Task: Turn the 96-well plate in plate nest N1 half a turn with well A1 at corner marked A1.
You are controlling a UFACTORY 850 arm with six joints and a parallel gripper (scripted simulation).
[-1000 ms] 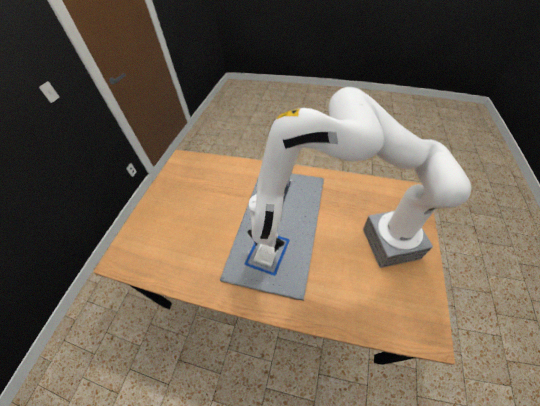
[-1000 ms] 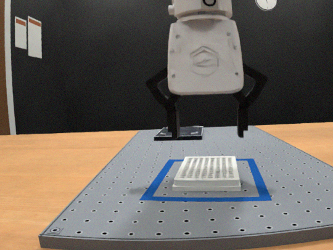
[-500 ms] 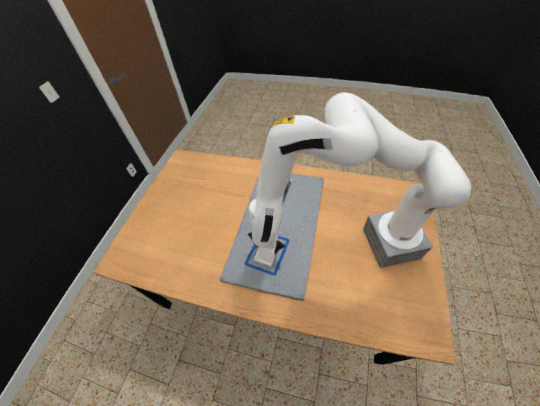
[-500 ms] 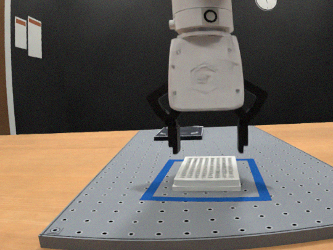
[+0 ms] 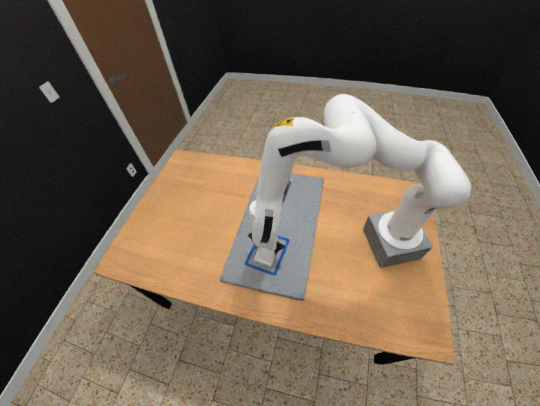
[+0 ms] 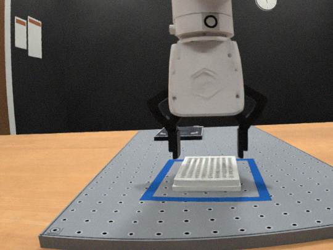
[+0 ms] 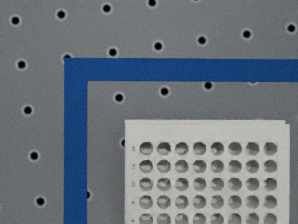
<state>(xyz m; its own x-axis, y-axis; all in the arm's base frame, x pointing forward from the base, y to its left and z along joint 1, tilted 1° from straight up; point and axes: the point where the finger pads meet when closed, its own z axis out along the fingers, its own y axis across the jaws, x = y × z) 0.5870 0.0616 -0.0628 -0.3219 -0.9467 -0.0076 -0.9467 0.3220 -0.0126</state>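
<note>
The white 96-well plate lies 30 mm below my hand. Round my hand: plate nest N1: 30 mm behind, 380 mm to the right, 30 mm below.
</note>
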